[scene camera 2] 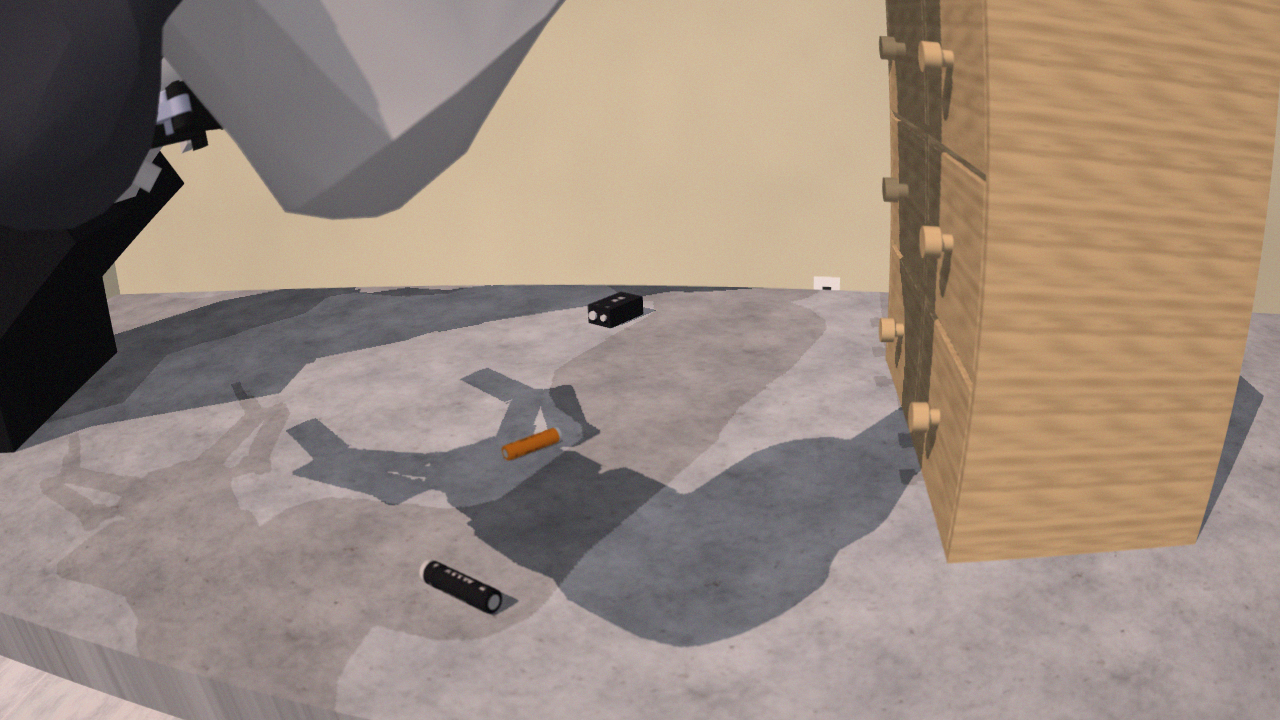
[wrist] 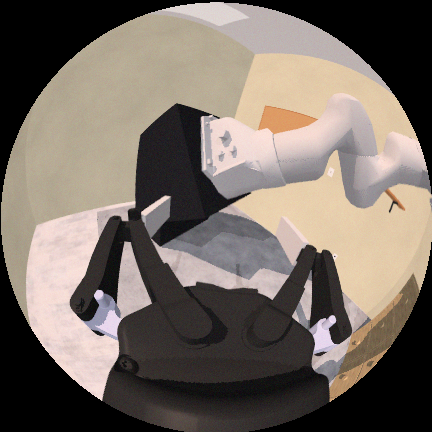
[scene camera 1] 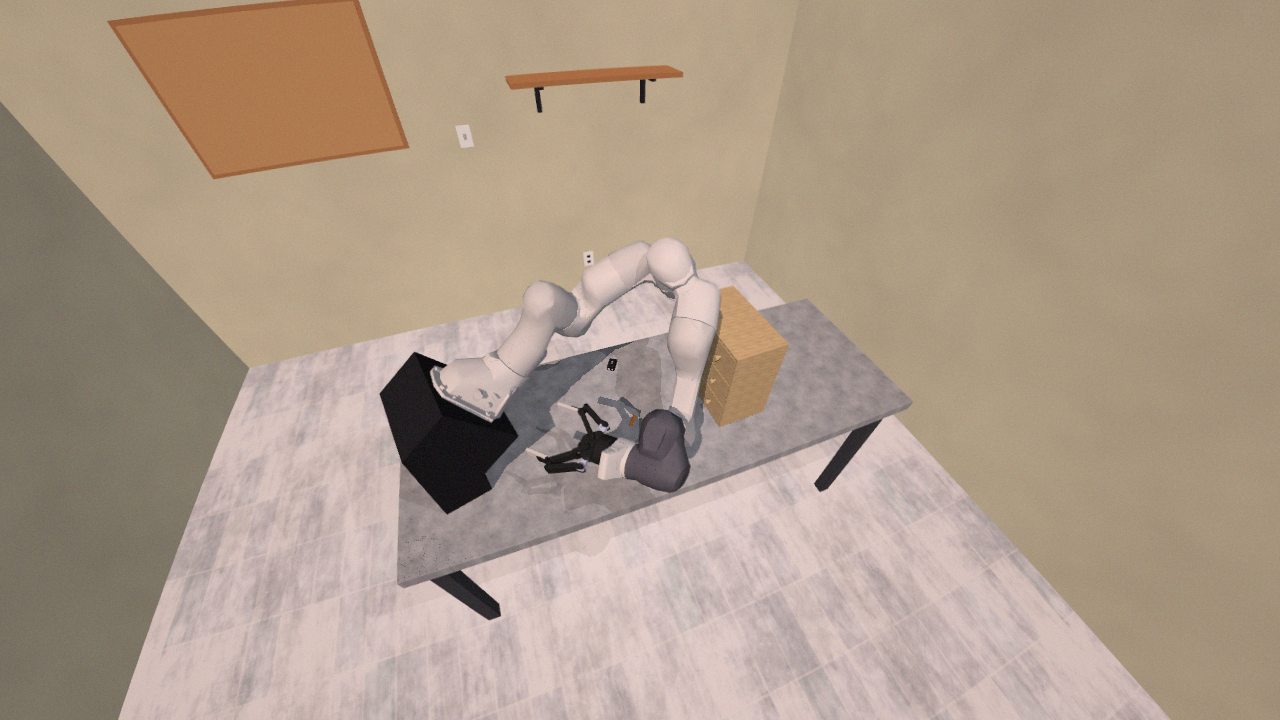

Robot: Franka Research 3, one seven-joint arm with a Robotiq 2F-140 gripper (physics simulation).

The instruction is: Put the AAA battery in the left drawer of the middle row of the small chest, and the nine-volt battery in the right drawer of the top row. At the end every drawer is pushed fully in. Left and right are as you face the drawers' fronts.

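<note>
A wooden chest (scene camera 1: 751,344) (scene camera 2: 1109,268) (wrist: 367,357) stands on the table, drawers looking shut. The middle-row left knob (scene camera 2: 892,189) and top-row right knob (scene camera 2: 930,55) show in scene camera 2. The black nine-volt battery (scene camera 1: 612,364) (scene camera 2: 614,309) lies toward the table's back. An orange cylindrical battery (scene camera 1: 633,419) (scene camera 2: 530,444) lies nearer the front; a black cylindrical battery (scene camera 2: 460,587) lies nearest the front edge. I cannot tell which is the AAA. My gripper (scene camera 1: 551,429) (wrist: 225,215) is open and empty above the table, pointing away from the chest, left of the orange battery in scene camera 1.
The black robot base block (scene camera 1: 447,438) (wrist: 172,165) stands at the table's left end. The arm (scene camera 1: 693,344) (wrist: 305,157) reaches toward the chest and bends down beside its fronts. The table's front edge (scene camera 2: 134,667) shows. A shelf (scene camera 1: 595,77) hangs on the back wall.
</note>
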